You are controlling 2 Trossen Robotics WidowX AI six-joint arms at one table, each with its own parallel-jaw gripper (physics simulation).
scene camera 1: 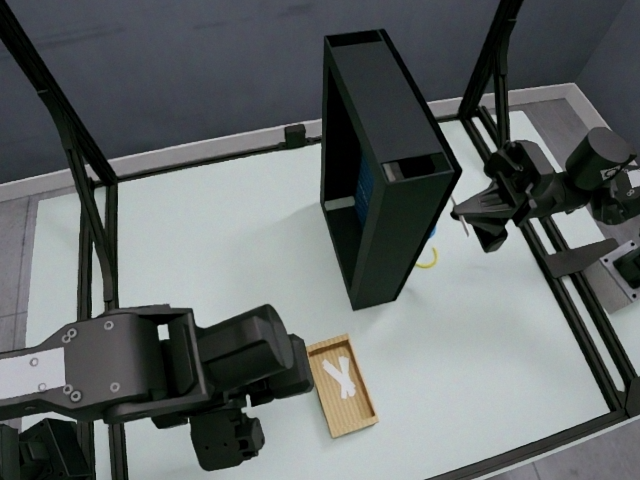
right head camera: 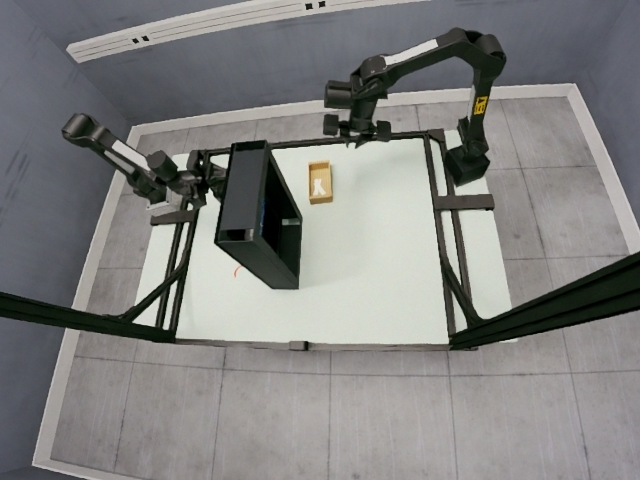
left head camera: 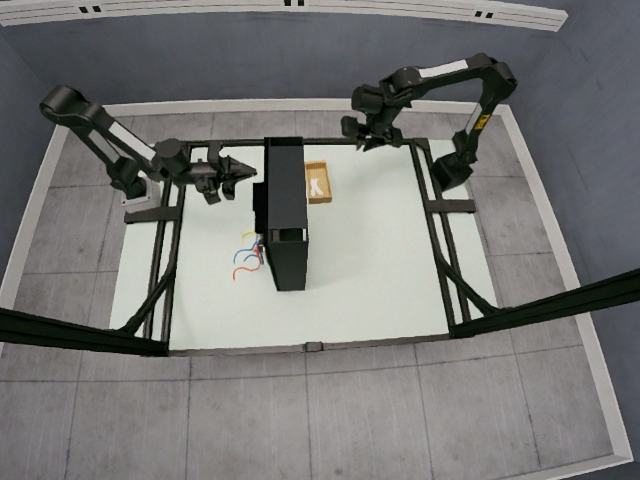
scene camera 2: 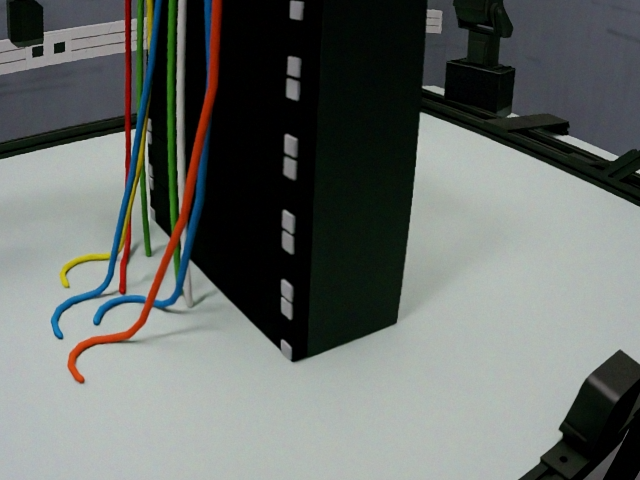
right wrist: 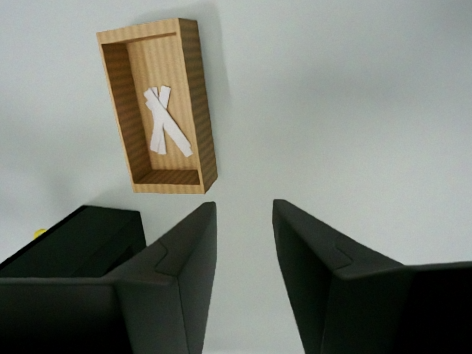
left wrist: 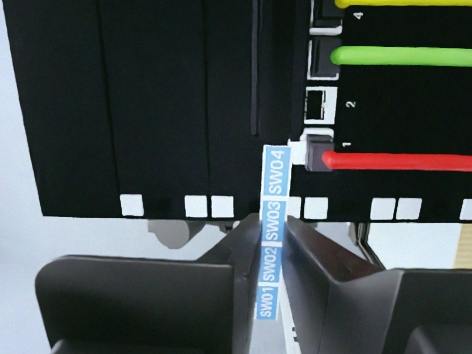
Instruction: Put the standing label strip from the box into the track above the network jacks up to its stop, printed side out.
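Note:
My left gripper is shut on the label strip. Its blue printed side, SW01 to SW04, faces the left wrist camera. In that view the strip's SW04 end is just below the lower end of the dark track, beside the network jacks; whether they touch I cannot tell. My right gripper is open and empty, high above the table. The wooden box holds several white strips.
The tall black rack stands upright between the box and my left gripper. Coloured cables hang from its jacks, including a red one and a green one; an orange one reaches the table.

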